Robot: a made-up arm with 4 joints.
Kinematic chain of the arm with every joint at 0, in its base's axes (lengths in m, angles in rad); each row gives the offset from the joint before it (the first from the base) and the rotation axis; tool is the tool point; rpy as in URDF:
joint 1: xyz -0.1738 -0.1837 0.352 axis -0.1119 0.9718 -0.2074
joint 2: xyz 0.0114 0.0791 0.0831 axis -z
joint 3: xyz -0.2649 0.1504 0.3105 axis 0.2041 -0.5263 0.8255
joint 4: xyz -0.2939 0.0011 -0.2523 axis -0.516 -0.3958 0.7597
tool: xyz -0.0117 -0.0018 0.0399 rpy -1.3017 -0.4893 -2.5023
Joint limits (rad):
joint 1: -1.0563..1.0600
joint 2: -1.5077..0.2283
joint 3: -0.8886..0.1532
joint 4: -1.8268..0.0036
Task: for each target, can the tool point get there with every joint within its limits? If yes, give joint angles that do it. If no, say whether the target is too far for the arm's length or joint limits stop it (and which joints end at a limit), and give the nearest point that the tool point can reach.
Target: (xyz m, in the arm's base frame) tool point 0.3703 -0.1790 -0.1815
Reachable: no: joint limits stop it (at a limit: joint 1, joint 3, joint 4) | nearest point -0.4080 -0.5630 0.1073 | short by 0.915 m
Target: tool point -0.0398 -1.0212 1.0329
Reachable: no: too far | nearest point -0.1483 -0.5988 0.8516 | short by 0.472 m
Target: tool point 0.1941 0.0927 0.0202
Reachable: no: joint limits stop it (at a limit: joint 1, joint 2, joint 3, joint 4) | nearest point -0.6107 0.0093 0.0008 | short by 0.809 m
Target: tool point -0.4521 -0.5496 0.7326
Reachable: yes | joints 0.4284 -1.2385 -0.2669 -0.4319
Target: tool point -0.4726 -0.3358 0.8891
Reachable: yes | joints 0.6656 -0.8962 -0.3902 -0.8007
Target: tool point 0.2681 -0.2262 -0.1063
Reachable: no: joint limits stop it (at a limit: joint 1, joint 3, joint 4) | nearest point -0.3872 -0.5853 0.1324 | short by 0.784 m
